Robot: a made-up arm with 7 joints. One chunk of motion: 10 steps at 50 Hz.
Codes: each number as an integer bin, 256 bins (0 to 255) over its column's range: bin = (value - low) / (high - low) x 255, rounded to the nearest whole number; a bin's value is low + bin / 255 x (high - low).
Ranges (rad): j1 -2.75..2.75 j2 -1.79..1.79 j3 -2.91..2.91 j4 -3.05..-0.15 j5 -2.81..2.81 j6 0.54..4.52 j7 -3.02..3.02
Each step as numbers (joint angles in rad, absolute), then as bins.
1 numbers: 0.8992 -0.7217 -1.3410 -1.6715 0.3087 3.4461 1.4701
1 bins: 169 76 69 121 142 186 190
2 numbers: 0.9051 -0.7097 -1.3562 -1.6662 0.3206 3.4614 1.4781
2 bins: 169 77 68 122 142 187 190
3 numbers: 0.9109 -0.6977 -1.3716 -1.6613 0.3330 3.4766 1.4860
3 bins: 170 78 67 122 143 188 190
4 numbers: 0.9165 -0.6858 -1.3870 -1.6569 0.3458 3.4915 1.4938
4 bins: 170 79 67 122 143 189 191
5 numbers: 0.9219 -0.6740 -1.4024 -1.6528 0.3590 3.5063 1.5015
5 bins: 170 79 66 123 144 190 191
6 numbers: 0.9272 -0.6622 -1.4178 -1.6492 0.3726 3.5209 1.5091
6 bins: 170 80 65 123 144 191 191
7 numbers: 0.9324 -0.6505 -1.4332 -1.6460 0.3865 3.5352 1.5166
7 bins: 171 81 65 123 145 192 192
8 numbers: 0.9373 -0.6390 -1.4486 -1.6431 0.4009 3.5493 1.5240
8 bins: 171 82 64 124 146 193 192
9 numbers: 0.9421 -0.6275 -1.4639 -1.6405 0.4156 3.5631 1.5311
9 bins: 171 83 63 124 146 194 192
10 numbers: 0.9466 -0.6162 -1.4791 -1.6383 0.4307 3.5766 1.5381
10 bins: 171 84 63 124 147 195 192
